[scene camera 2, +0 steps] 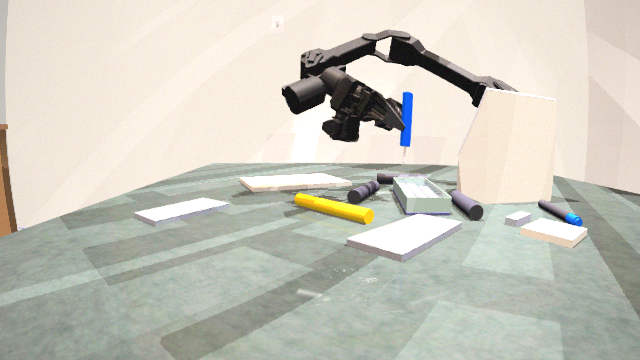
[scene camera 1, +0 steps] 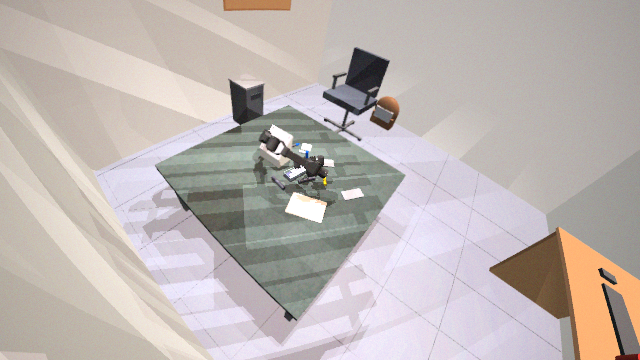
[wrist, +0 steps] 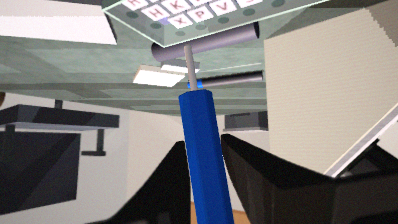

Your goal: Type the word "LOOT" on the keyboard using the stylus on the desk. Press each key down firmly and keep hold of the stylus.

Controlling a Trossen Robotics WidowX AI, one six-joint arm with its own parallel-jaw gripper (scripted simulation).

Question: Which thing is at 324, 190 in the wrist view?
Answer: My gripper.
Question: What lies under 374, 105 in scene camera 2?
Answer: My gripper.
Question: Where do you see a dark cylinder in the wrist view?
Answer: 248, 32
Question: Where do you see a yellow cylinder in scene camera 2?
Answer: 338, 209
